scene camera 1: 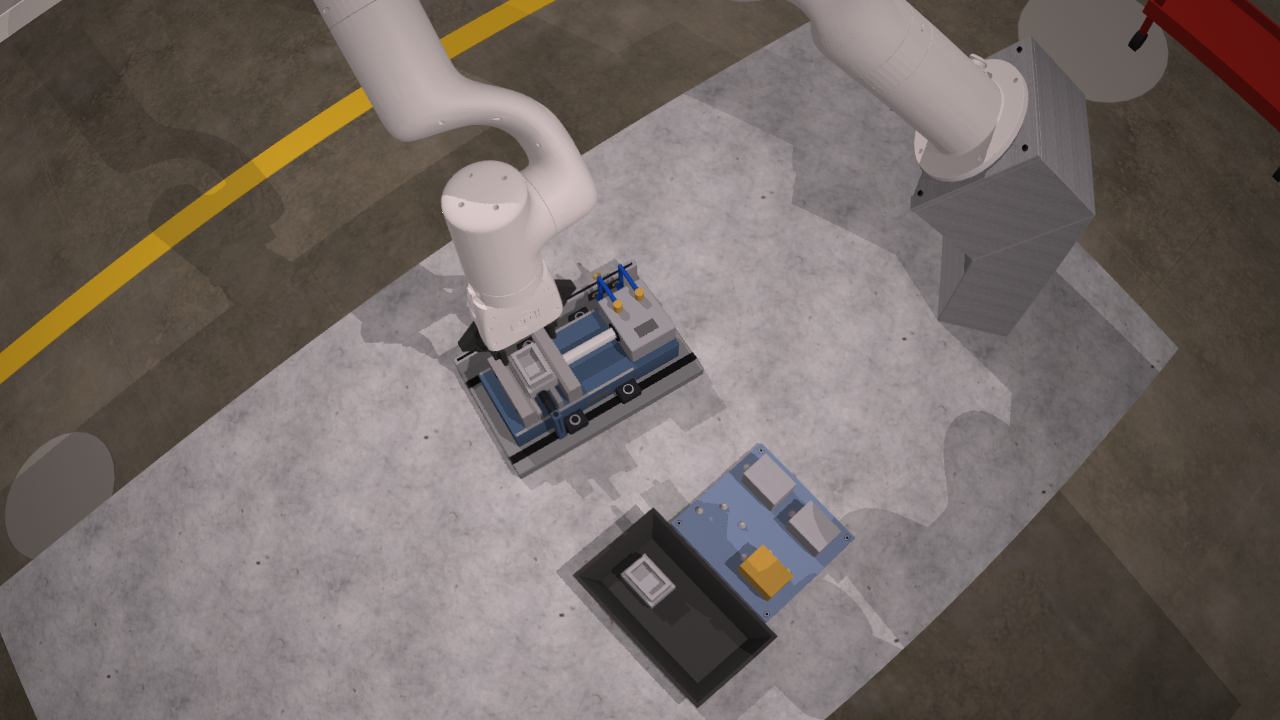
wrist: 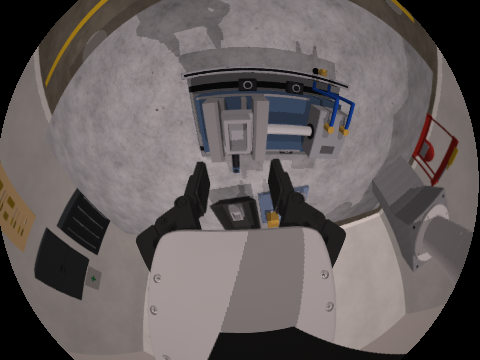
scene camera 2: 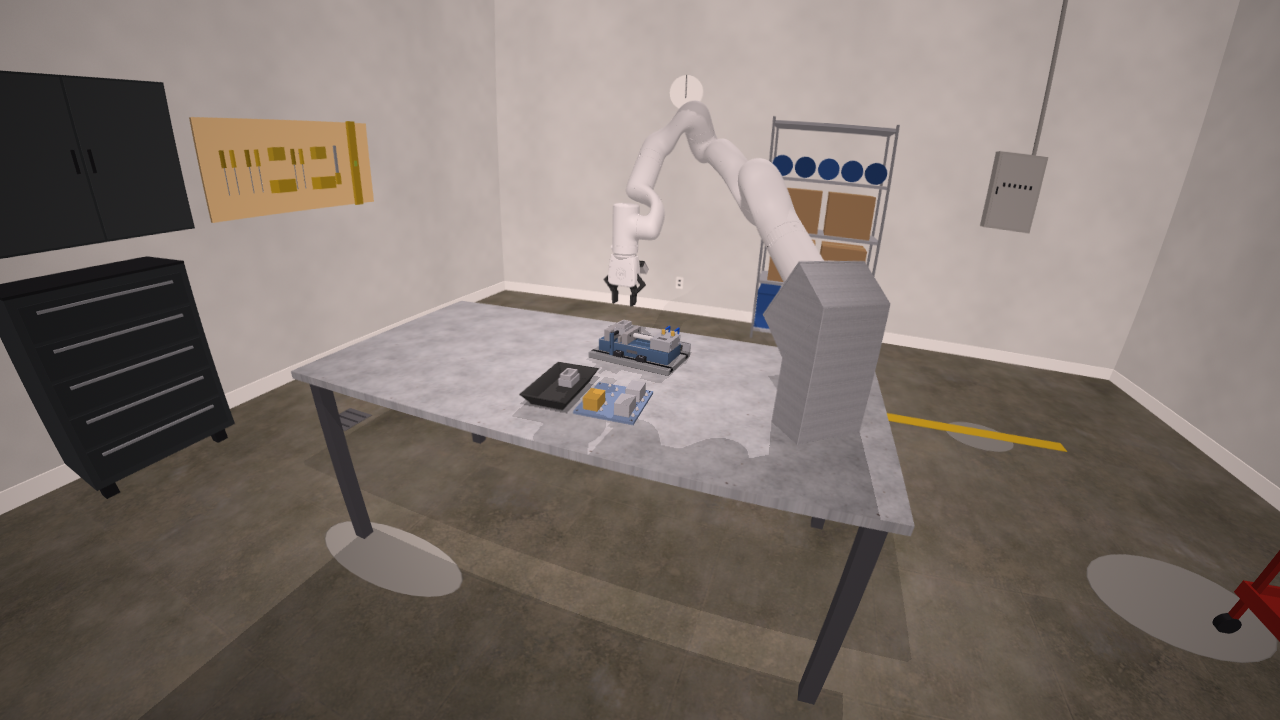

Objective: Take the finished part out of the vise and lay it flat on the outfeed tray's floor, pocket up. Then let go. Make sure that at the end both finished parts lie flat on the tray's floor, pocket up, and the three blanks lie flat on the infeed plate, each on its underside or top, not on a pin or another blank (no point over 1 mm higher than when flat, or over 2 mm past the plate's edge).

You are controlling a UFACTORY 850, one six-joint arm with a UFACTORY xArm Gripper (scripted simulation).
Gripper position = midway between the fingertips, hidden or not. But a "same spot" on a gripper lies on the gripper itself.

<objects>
My gripper shows in scene camera 1 (pixel 525 343), in the wrist view and in scene camera 2. One and the same spot on my gripper: (wrist: pixel 290 205) is (scene camera 2: pixel 634 289). The same spot on a vise: (scene camera 2: pixel 656 356) is (scene camera 1: pixel 654 363).
</objects>
